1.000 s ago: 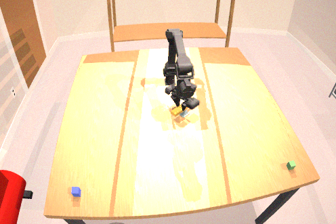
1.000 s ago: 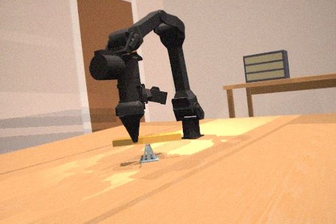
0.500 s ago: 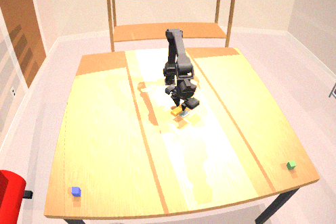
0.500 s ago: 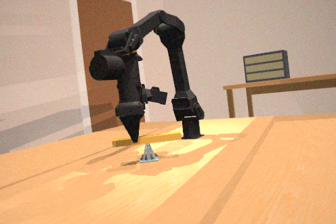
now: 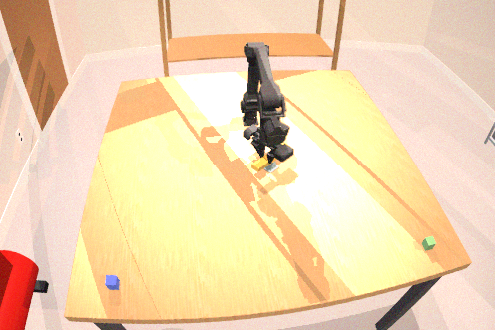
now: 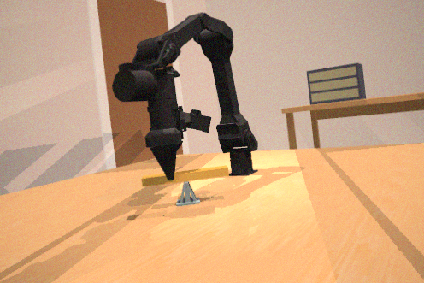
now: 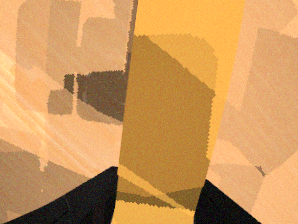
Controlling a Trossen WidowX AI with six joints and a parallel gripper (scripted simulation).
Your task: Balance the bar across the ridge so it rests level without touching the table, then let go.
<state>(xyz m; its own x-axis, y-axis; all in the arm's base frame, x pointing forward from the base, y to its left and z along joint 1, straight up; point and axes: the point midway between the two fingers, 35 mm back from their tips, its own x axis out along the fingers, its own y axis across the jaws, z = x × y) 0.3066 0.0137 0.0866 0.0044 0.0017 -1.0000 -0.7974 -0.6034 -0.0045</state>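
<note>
Now: gripper tip 2 cm to the right of the yellow bar and 2 cm past it. From my gripper tip the other things lie so: green cube 49 cm to the left, 43 cm ahead, 4 cm below; then blue cube 51 cm to the right, 43 cm ahead, 4 cm below.
</note>
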